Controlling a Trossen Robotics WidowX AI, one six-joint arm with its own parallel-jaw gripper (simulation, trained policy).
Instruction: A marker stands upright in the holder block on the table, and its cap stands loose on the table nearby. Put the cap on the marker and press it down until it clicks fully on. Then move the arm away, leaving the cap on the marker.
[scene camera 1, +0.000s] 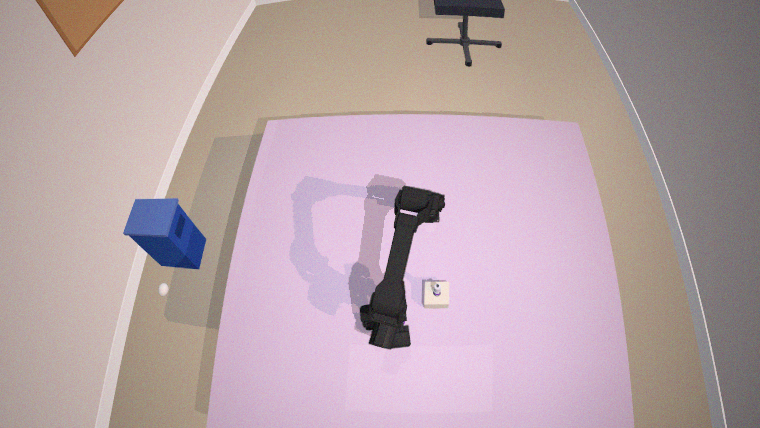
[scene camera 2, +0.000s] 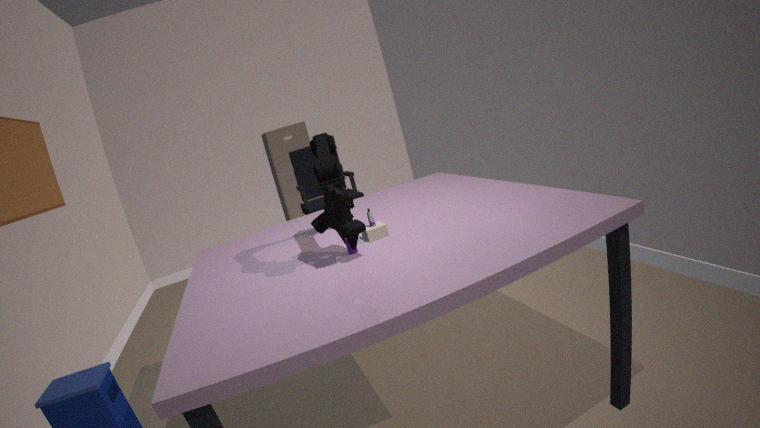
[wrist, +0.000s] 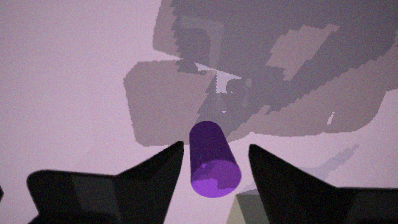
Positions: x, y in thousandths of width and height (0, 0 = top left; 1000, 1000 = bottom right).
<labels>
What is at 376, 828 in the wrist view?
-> My gripper.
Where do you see a purple cap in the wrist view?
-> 541, 775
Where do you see my gripper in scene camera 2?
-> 461, 576
</labels>
